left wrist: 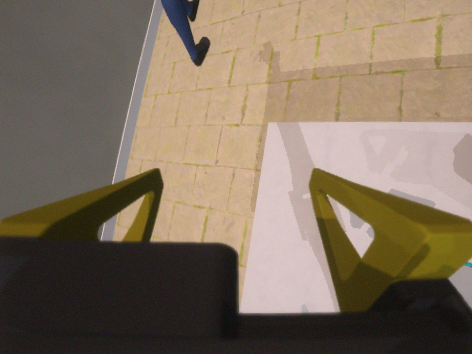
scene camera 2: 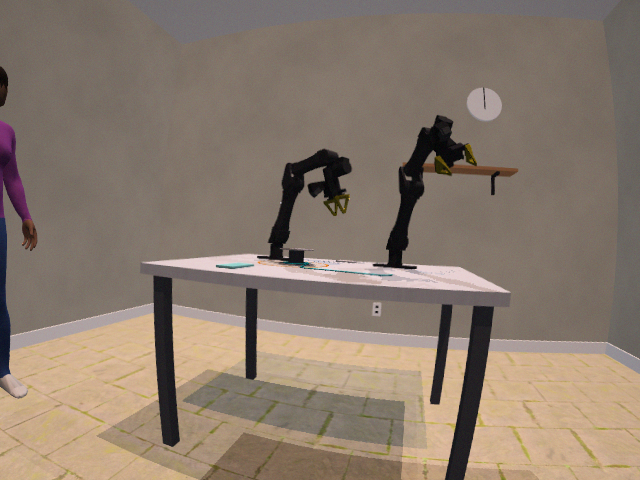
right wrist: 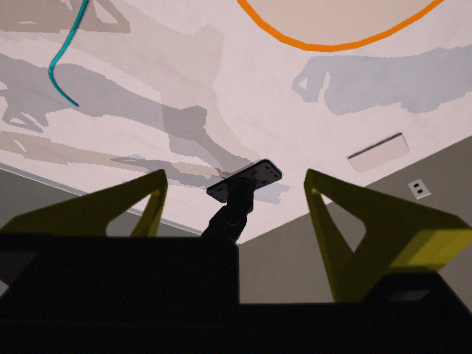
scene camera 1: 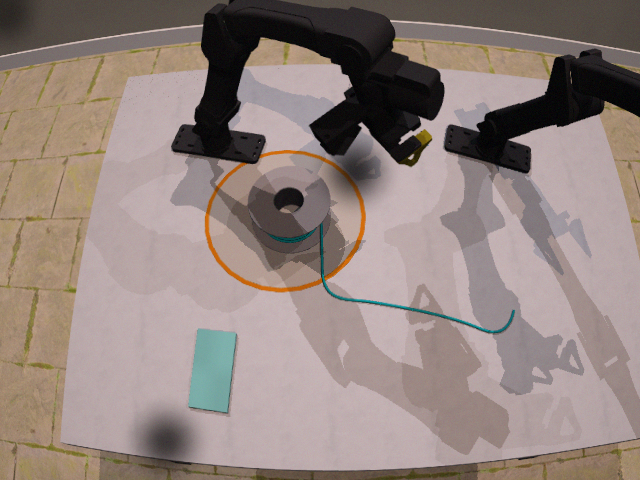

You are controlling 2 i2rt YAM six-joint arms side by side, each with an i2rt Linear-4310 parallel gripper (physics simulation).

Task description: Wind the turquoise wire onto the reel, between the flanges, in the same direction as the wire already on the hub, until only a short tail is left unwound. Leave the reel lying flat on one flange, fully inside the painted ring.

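Seen in the pictures: left gripper, fingertip midpoint: [left wrist: 236,176] [scene camera 2: 464,169]; right gripper, fingertip midpoint: [scene camera 2: 339,214] [right wrist: 235,176] [scene camera 1: 394,144]; left arm's base at its link origin: [scene camera 2: 394,267] [right wrist: 241,182] [scene camera 1: 488,149]; right arm's base at its link origin: [scene camera 2: 276,259] [scene camera 1: 217,144].
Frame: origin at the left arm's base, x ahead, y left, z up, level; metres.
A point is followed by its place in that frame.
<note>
The grey reel [scene camera 1: 314,206] {y -0.311, x 0.275, z 0.065 m} [scene camera 2: 296,255] {y -0.341, x 0.301, z 0.039 m} lies flat on one flange inside the orange painted ring [scene camera 1: 283,290] {y -0.330, x 0.419, z 0.000 m} [right wrist: 327,48] {y -0.281, x 0.157, z 0.000 m}. A few turns of turquoise wire [scene camera 1: 382,302] {y -0.154, x 0.398, z 0.005 m} [scene camera 2: 356,272] {y -0.023, x 0.399, z 0.003 m} [right wrist: 51,70] {y 0.058, x 0.405, z 0.004 m} show on its hub in scene camera 1. The loose length leaves the reel's right side, crosses the ring and bends away right, ending in an upward hook. My right gripper [scene camera 1: 415,153] [scene camera 2: 339,212] {y -0.191, x 0.216, z 0.220 m} is open and empty, high above the table, right of and behind the reel. My left gripper [scene camera 2: 461,168] {y 0.343, x 0.399, z 0.365 m} [left wrist: 236,176] {y 0.343, x 0.399, z 0.365 m} is open and empty, higher up at the far right, away from the wire.
A flat teal block [scene camera 1: 212,370] {y -0.406, x 0.603, z 0.008 m} [scene camera 2: 235,265] {y -0.383, x 0.630, z 0.008 m} lies on the table, in front and left of the ring in scene camera 1. A pale slab [right wrist: 380,155] {y -0.289, x -0.090, z 0.006 m} lies near the table's edge in the right wrist view. The left arm's base plate [scene camera 1: 516,160] {y 0.065, x 0.016, z 0.010 m} [right wrist: 267,170] {y -0.085, x 0.010, z 0.010 m} stands beyond the wire.
</note>
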